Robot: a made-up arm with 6 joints. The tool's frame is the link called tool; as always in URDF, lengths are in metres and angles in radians.
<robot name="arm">
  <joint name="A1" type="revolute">
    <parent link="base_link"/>
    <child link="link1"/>
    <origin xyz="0 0 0.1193" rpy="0 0 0"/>
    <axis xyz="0 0 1"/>
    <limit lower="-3.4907" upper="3.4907" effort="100" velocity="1.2"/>
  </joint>
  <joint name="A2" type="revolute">
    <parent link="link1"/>
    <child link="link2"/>
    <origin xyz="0 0 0" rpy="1.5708 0 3.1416"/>
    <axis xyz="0 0 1"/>
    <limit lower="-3.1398" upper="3.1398" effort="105" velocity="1.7"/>
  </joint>
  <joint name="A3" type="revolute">
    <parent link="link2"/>
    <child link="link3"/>
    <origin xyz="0 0.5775 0" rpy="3.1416 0 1.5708"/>
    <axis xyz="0 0 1"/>
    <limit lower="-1.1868" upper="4.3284" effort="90" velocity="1.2"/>
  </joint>
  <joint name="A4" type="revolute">
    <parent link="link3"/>
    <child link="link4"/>
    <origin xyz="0 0 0" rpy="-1.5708 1.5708 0"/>
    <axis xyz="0 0 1"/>
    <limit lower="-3.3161" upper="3.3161" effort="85" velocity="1"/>
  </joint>
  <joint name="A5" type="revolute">
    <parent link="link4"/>
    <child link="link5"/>
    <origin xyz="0 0 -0.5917" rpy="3.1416 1.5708 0"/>
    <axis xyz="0 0 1"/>
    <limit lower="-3.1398" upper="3.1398" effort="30" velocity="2.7"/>
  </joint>
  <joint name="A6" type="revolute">
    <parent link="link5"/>
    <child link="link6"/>
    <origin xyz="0 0 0.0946" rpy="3.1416 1.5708 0"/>
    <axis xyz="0 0 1"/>
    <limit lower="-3.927" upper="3.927" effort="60" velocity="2.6"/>
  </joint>
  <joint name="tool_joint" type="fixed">
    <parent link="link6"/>
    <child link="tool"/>
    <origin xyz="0 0 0" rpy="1.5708 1.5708 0"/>
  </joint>
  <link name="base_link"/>
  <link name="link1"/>
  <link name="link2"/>
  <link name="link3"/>
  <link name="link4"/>
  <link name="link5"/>
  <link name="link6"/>
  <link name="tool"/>
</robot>
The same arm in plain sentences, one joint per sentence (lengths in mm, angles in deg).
The arm has six revolute joints in a row. What follows holds with every joint at zero, and every direction is one of the base frame's.
The first joint lies 119.3 mm along +z from the base frame's origin and turns about +z, from -200 to 200 deg.
The second joint lies at the same point as the first joint and turns about +y, from -179.9 to 179.9 deg.
The third joint lies 577.5 mm along +z from the second joint and turns about -y, from -68 to 248 deg.
The fourth joint lies at the same point as the third joint and turns about -x, from -190 to 190 deg.
The fifth joint lies 591.7 mm along +x from the fourth joint and turns about -y, from -179.9 to 179.9 deg.
The sixth joint lies 94.6 mm along -y from the fifth joint and turns about -x, from -225 to 225 deg.
The tool frame, which is the frame that the pose is given for, lies at the same point as the sixth joint; its axes are the base frame's turned by roll 0, pitch 0 and yaw 0 deg (as in URDF: about the fixed x, then y, then z).

